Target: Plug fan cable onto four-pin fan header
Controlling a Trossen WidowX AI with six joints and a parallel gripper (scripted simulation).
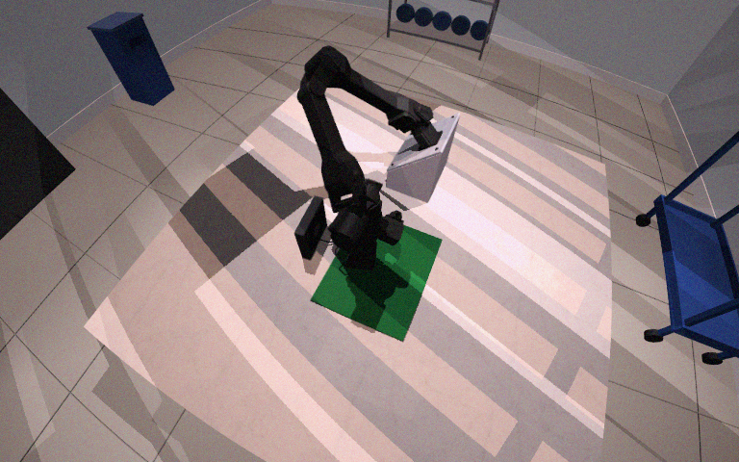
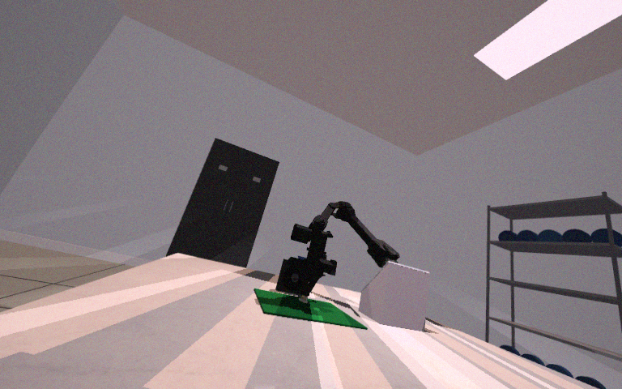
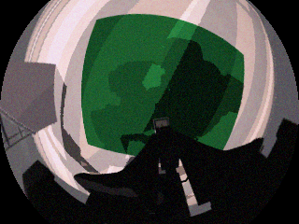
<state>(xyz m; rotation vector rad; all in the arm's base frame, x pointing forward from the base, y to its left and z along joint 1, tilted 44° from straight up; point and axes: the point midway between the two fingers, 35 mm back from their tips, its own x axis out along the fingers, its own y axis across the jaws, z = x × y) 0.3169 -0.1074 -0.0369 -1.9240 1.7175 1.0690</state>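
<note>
The black plug is 1 cm to the right of my gripper tip and 1 cm above it. The rest, counted from my gripper tip: green board (2 cm ahead, 5 cm to the left, 5 cm below); then black fan (1 cm ahead, 13 cm to the right, 2 cm above); then four-pin fan header (1 cm to the right, 4 cm below).
</note>
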